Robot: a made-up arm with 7 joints. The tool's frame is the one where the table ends. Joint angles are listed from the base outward.
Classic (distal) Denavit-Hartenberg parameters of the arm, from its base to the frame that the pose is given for. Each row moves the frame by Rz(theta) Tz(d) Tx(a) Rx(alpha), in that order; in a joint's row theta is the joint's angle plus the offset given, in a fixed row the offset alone. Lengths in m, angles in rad.
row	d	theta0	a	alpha
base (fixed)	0	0	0	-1.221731
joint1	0	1.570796	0	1.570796
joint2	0	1.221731	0	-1.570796
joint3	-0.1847	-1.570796	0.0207	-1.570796
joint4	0	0	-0.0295	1.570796
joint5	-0.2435	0	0	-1.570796
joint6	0	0	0	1.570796
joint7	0	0	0	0
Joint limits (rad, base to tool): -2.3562..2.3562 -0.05..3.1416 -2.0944..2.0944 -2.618..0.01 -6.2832..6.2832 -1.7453..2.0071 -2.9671..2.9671
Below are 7 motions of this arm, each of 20 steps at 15 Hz.
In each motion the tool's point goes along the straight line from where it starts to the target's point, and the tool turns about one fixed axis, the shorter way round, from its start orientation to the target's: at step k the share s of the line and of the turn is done. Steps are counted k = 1, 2, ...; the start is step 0. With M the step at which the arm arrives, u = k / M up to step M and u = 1 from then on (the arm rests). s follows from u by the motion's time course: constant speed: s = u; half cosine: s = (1 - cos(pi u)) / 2; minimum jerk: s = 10 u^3 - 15 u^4 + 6 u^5.
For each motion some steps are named. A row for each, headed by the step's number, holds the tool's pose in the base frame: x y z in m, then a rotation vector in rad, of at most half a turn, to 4 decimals.
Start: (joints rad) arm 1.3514 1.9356 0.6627 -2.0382 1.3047 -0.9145 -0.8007
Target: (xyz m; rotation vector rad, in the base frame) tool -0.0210 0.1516 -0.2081 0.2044 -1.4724 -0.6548
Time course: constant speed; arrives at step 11
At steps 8, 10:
8: 0.0381 0.1505 -0.1830 0.2577 -1.5670 -0.7948
10: -0.0013 0.1512 -0.1997 0.2220 -1.5043 -0.7012

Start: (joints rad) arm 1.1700 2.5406 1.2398 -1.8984 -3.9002 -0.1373 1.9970
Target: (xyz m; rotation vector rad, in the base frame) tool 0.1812 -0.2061 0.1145 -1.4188 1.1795 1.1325
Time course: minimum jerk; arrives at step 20
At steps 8, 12, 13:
8: 0.2552 -0.0945 0.0481 -1.4928 0.3836 1.2623
12: 0.2156 -0.1542 0.0836 -1.4703 0.8117 1.2075
13: 0.2067 -0.1677 0.0916 -1.4599 0.9076 1.1905

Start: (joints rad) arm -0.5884 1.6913 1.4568 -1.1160 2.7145 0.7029 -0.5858
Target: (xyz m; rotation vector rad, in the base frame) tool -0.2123 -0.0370 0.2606 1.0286 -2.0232 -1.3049
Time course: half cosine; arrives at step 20
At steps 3, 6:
3: -0.0685 0.2744 0.2523 0.9546 2.8726 0.6533
6: -0.0916 0.2245 0.2536 -0.6172 -2.9076 -0.8346

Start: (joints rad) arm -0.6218 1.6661 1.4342 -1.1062 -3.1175 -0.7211 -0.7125
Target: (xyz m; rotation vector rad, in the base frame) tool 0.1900 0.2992 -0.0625 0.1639 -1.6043 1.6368
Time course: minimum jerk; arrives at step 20
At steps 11, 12, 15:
11: 0.0907 0.2996 0.0628 -0.6201 -2.1785 1.8219
12: 0.1125 0.2995 0.0353 -0.4298 -2.0615 1.7987
15: 0.1647 0.2993 -0.0306 -0.0163 -1.7593 1.7017

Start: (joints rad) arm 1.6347 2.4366 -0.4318 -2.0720 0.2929 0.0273 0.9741
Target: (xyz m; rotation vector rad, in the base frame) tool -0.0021 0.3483 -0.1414 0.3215 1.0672 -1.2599
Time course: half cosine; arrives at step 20
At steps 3, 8, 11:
3: -0.0554 0.2088 -0.1623 -0.1020 0.6767 -0.6068
8: -0.0390 0.2517 -0.1559 0.0220 0.8016 -0.8086
11: -0.0259 0.2861 -0.1507 0.1252 0.8986 -0.9695

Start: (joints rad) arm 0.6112 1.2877 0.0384 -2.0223 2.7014 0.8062 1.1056
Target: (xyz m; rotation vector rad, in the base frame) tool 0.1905 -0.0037 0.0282 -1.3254 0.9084 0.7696
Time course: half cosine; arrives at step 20
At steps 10, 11, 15, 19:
10: 0.1831 0.0730 -0.0594 -1.3460 0.7884 1.1725
11: 0.1842 0.0610 -0.0457 -1.3450 0.8091 1.1097
15: 0.1883 0.0188 0.0026 -1.3349 0.8762 0.8878
19: 0.1904 -0.0028 0.0271 -1.3259 0.9071 0.7746

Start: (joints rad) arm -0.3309 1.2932 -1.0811 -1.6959 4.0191 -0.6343 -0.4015
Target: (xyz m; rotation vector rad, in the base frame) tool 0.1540 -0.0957 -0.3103 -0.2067 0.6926 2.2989
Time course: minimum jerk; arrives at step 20
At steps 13, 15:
13: 0.1684 -0.0514 -0.2897 -0.2362 0.4760 2.2377
15: 0.1603 -0.0762 -0.3012 -0.2200 0.5965 2.2736

